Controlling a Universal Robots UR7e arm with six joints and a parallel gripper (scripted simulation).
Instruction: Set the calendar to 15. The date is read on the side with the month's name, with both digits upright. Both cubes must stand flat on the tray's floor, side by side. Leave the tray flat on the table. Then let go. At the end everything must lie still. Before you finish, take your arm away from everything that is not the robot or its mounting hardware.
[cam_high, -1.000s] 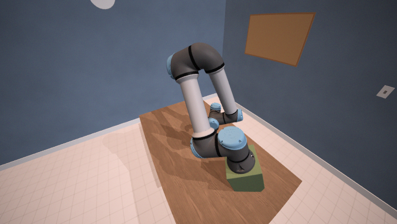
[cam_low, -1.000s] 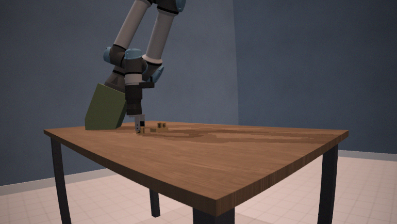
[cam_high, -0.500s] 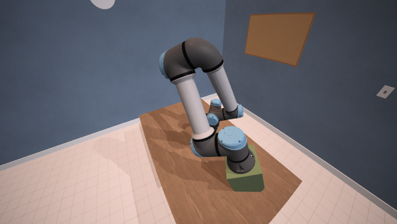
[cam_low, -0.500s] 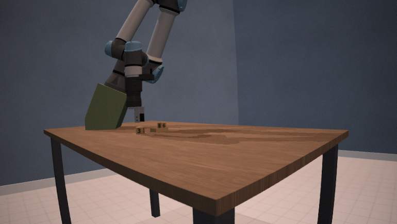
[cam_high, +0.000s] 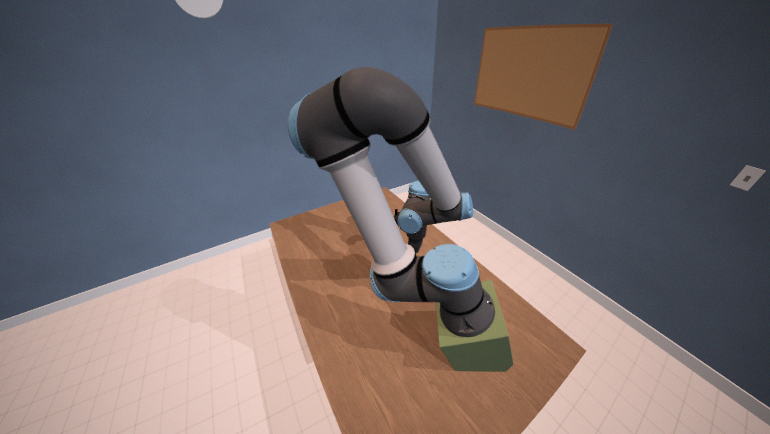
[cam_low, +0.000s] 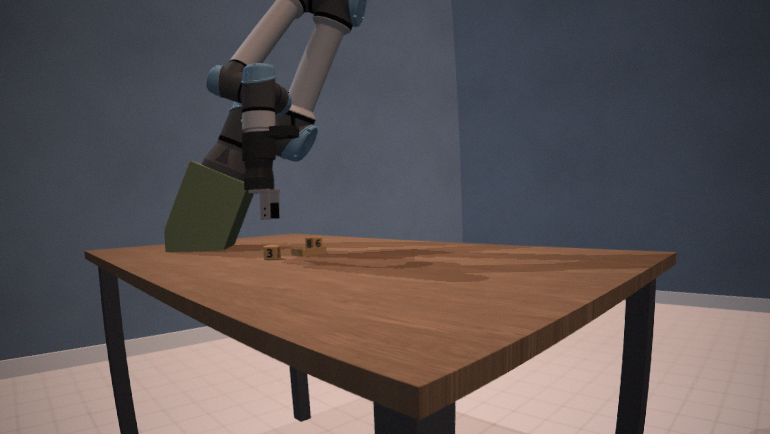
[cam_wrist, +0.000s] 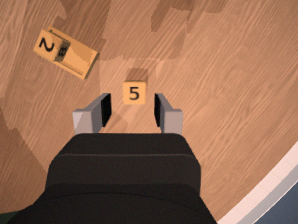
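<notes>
Right now my hand is 9 cm above the wooden cube. Also, from my hand: wooden tray 11 cm to the left, 10 cm below, 1 cm behind.
</notes>
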